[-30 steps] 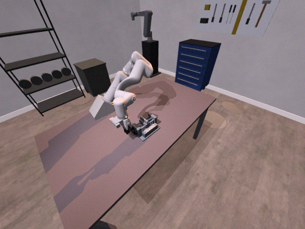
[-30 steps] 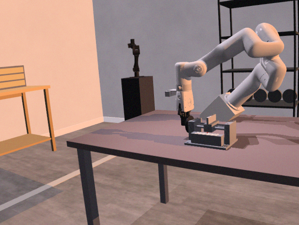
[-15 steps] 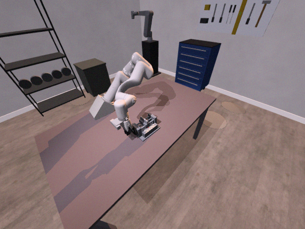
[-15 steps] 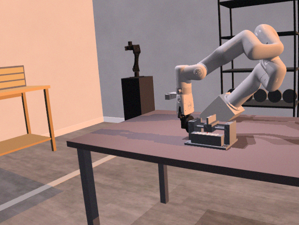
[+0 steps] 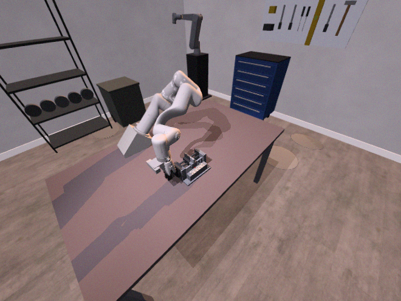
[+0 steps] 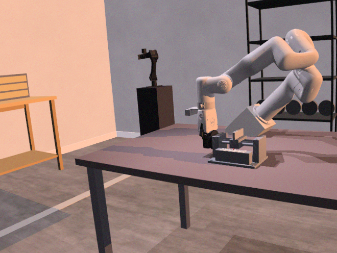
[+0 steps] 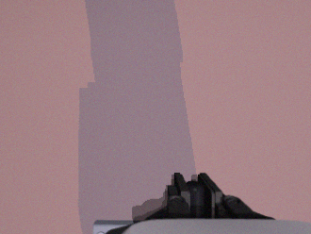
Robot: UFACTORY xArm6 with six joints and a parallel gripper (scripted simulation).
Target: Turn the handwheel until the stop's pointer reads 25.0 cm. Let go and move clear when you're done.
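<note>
Now: hand 3 cm short of the sliding stop block, 15 cm to the right of it and 4 cm below it. Round my hand: black handwheel: 2 cm to the left.
</note>
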